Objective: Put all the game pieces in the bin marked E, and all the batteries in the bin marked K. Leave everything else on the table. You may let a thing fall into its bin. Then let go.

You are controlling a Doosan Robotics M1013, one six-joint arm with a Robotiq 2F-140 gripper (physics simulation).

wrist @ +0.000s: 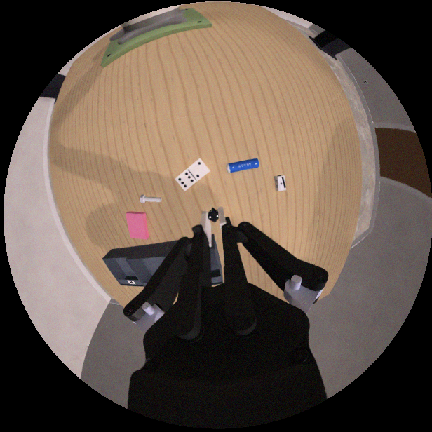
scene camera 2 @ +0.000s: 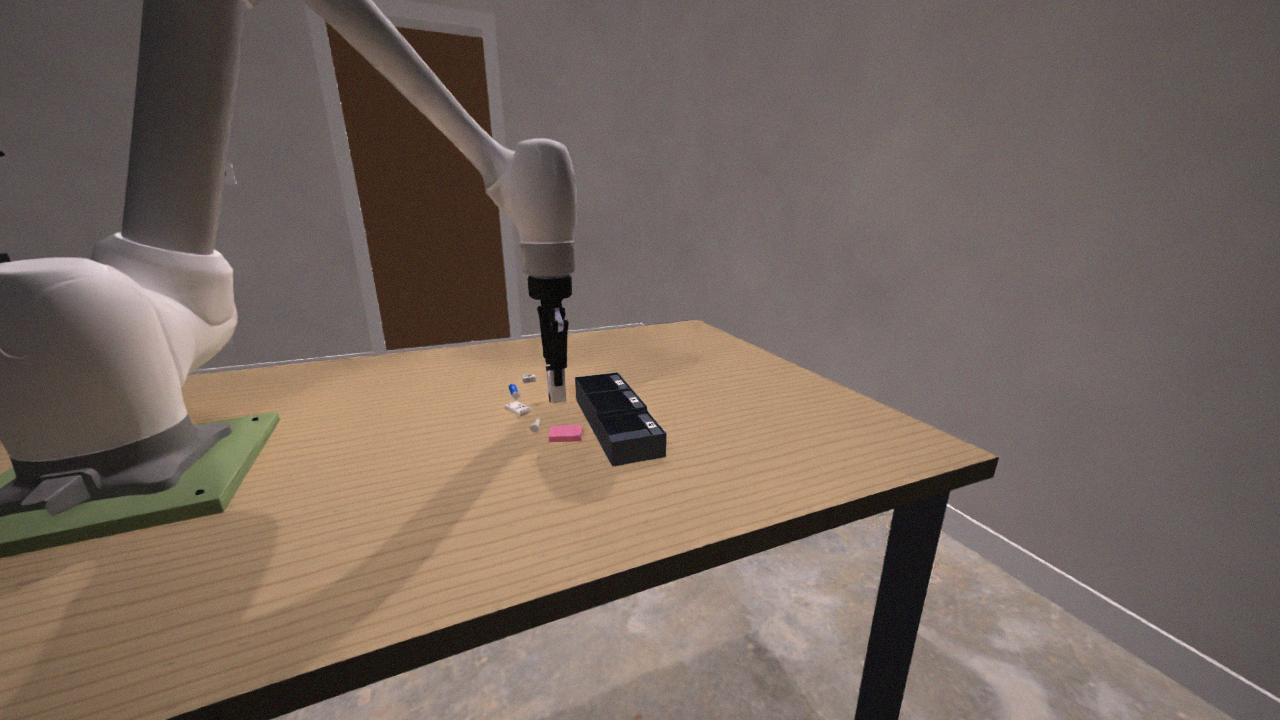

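Pixels of known places: gripper, fingertip midpoint: [scene camera 2: 557, 398]; arm's base at its link origin: [scene camera 2: 122, 468].
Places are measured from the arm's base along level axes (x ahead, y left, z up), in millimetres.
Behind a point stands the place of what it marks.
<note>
My gripper [scene camera 2: 556, 399] {x 595, y 81, z -11 mm} [wrist: 214, 215] points down, shut on the black die [wrist: 213, 215], beside the row of bins, at table level. A white domino [scene camera 2: 517, 408] {x 520, y 53, z -8 mm} [wrist: 192, 174] with black dots lies flat on the table. A blue battery [scene camera 2: 512, 390] {x 516, y 127, z -2 mm} [wrist: 243, 165] lies on its side near the domino. The dark three-part bin row [scene camera 2: 638, 446] {x 676, y -176, z 10 mm} [wrist: 145, 251] stands beside the gripper; in the wrist view the fingers hide part of it. Its labels are too small to read surely in the scene view.
A pink block [scene camera 2: 565, 433] {x 585, y -74, z -5 mm} [wrist: 137, 225] lies beside the bins. A pale bolt [scene camera 2: 535, 425] {x 543, y -35, z -3 mm} [wrist: 151, 199] lies between it and the domino. A small sharpener [scene camera 2: 529, 378] {x 555, y 193, z -6 mm} [wrist: 280, 183] lies beyond the battery. The green base plate [scene camera 2: 250, 447] {x 139, y 8, z 3 mm} [wrist: 150, 37] is at the robot's foot.
</note>
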